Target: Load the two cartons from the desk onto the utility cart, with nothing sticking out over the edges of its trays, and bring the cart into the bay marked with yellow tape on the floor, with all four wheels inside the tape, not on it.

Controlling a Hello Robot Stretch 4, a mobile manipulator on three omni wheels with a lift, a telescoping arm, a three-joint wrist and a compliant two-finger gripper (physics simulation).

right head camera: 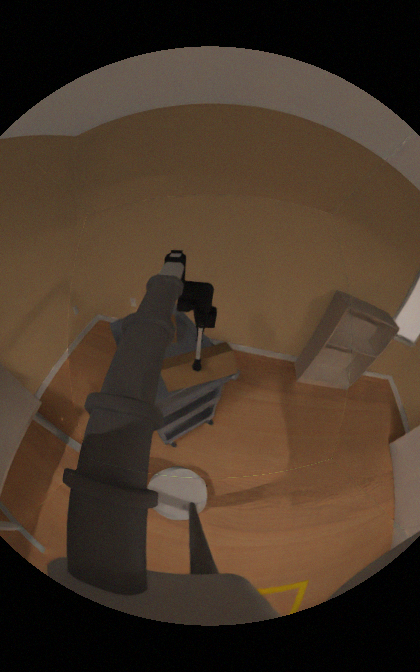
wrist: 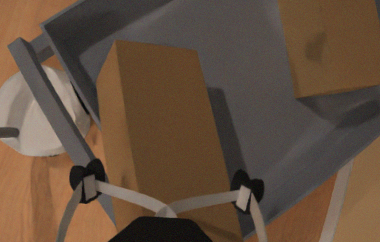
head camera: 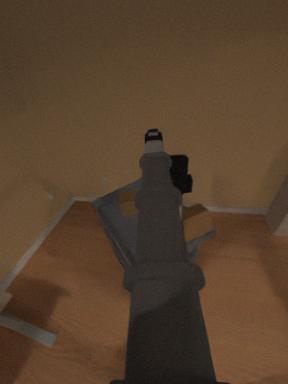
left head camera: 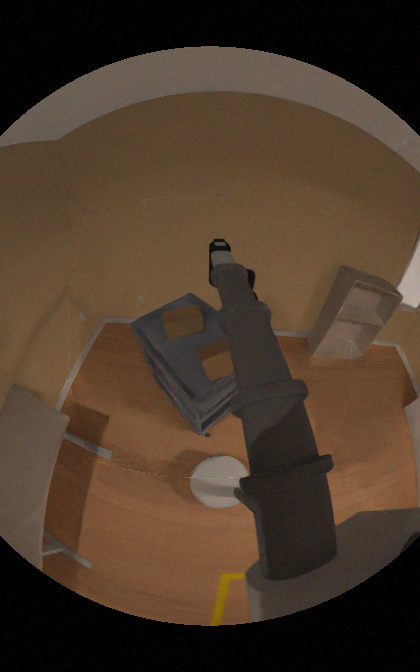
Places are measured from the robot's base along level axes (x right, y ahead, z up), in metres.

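Pixels of known places: gripper, fingertip midpoint: [wrist: 168,179].
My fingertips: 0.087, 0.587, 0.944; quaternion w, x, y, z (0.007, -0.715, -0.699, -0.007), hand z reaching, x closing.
Observation:
Behind a point stands the place of what it marks, as x, y, z.
The grey-blue utility cart [head camera: 117,227] {-0.266, 0.687, 0.767} [left head camera: 180,357] [right head camera: 187,395] [wrist: 250,100] {-0.024, 0.731, 0.767} stands at an angle near the back wall. One brown carton [head camera: 198,222] {0.182, 0.559, 0.936} [left head camera: 215,359] [right head camera: 217,365] [wrist: 165,115] {0.020, 0.580, 0.912} lies in its top tray by the handle end. Its near end is hidden in the wrist view, so its clearance from that rim cannot be told. The other carton [head camera: 129,202] {-0.180, 0.793, 0.876} [left head camera: 183,321] [wrist: 335,45] {-0.102, 0.822, 0.885} lies apart from it in the same tray. My gripper [right head camera: 197,366] [wrist: 168,179] {0.087, 0.587, 0.944} is open over the first carton, with fingertips apart on either side. Yellow tape [left head camera: 220,600] [right head camera: 282,587] partly shows on the floor near my base.
A round white-topped object [left head camera: 219,482] [right head camera: 180,492] [wrist: 42,112] stands between the cart and my base. A pale table [left head camera: 30,440] [right head camera: 12,425] with metal legs is at the left. An open shelf unit [left head camera: 325,320] [right head camera: 320,345] stands by the back wall at the right.

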